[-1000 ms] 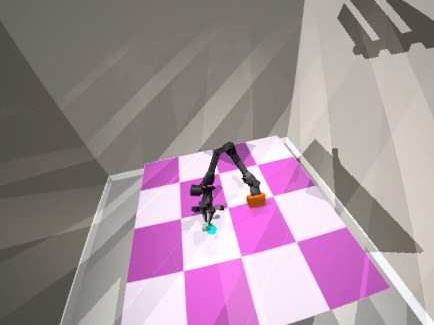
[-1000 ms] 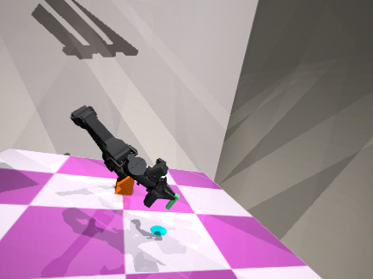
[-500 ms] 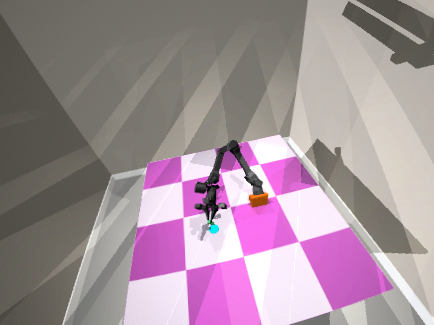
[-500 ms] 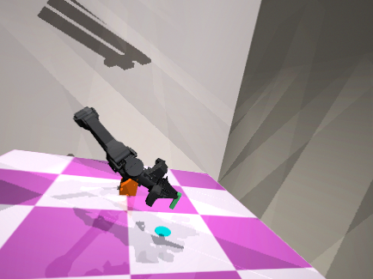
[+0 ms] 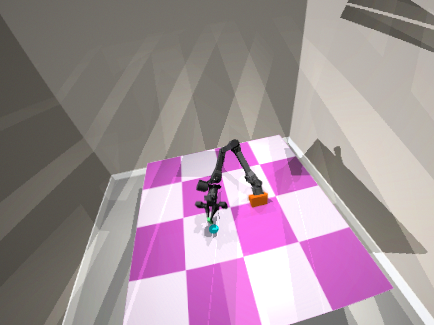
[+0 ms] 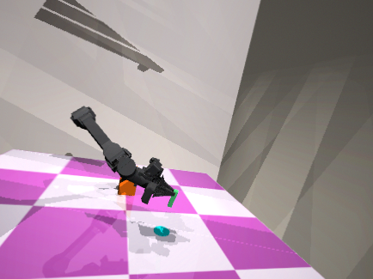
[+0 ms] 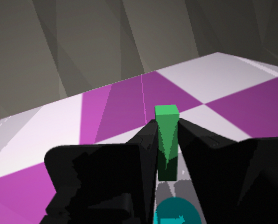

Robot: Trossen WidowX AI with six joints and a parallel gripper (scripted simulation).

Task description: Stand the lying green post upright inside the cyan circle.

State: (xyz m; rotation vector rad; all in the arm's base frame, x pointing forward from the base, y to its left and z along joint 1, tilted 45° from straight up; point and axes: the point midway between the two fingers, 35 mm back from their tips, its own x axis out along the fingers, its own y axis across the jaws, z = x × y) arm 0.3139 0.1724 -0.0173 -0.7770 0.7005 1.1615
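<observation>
Right now the cyan circle is 15 cm below my gripper tip, 2 cm to the right of it and 1 cm behind it. Also, from my gripper tip: green post (2 cm below).
</observation>
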